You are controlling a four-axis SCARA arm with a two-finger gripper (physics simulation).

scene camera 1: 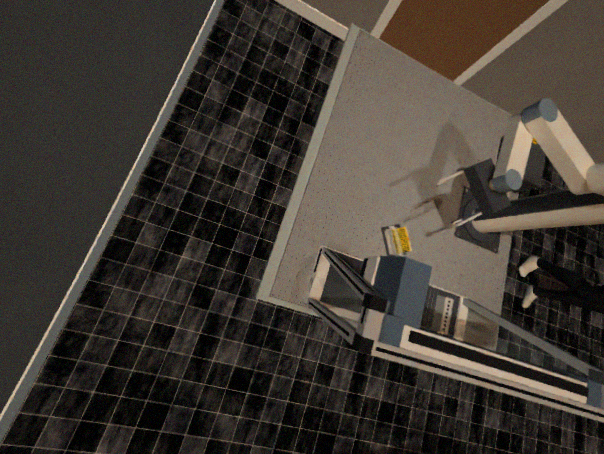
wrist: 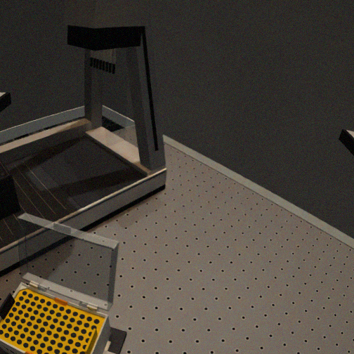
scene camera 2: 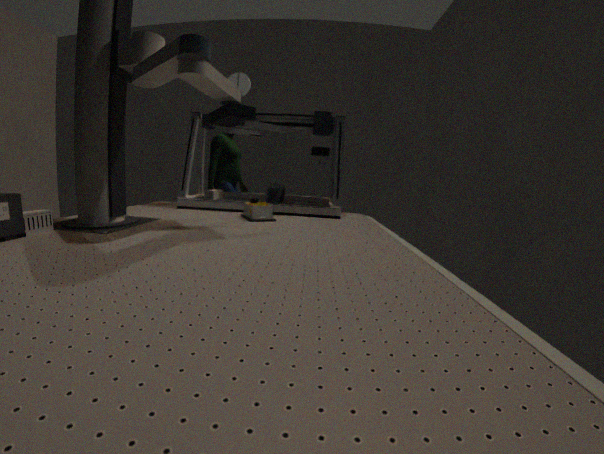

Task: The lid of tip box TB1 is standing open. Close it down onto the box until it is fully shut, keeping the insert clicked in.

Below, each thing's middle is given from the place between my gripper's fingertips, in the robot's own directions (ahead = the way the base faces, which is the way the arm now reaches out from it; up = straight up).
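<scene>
Clear lid (wrist: pixel 79 265): my gripper now 140 mm to the right of it, 230 mm above it.
</scene>
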